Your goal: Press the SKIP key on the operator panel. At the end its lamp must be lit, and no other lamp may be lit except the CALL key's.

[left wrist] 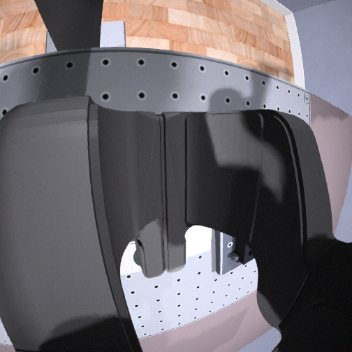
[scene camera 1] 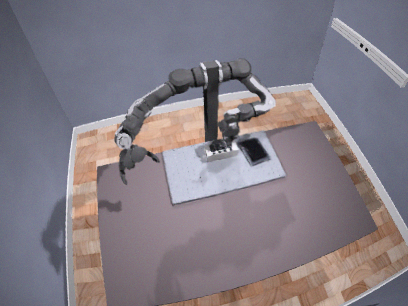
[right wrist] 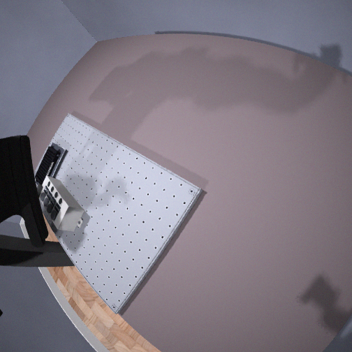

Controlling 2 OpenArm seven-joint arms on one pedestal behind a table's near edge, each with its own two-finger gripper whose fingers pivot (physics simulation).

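The operator panel [scene camera 1: 223, 155] [right wrist: 73, 216] is a pale box with dark round keys and a row of lamp discs. The discs visible in the right wrist view look dark. In the left wrist view a white strip of the panel [left wrist: 201, 241] and part of one dark lamp disc show below my left gripper [left wrist: 165, 272] [scene camera 1: 231, 143]. Its fingers are together, empty, pointing down over the panel's right part. They hide the SKIP key and its label, so I cannot tell whether they touch it. My right gripper [scene camera 1: 140, 171] is open and empty, raised left of the board.
The panel stands on a pale perforated board [scene camera 1: 187, 185] [left wrist: 167, 295] [right wrist: 145, 205]. A black gridded module [scene camera 1: 255, 149] [right wrist: 48, 164] sits on a plate at the panel's right in the scene view. The pedestal [scene camera 1: 211, 110] rises behind the board. The board lies on a brownish table [scene camera 1: 225, 240].
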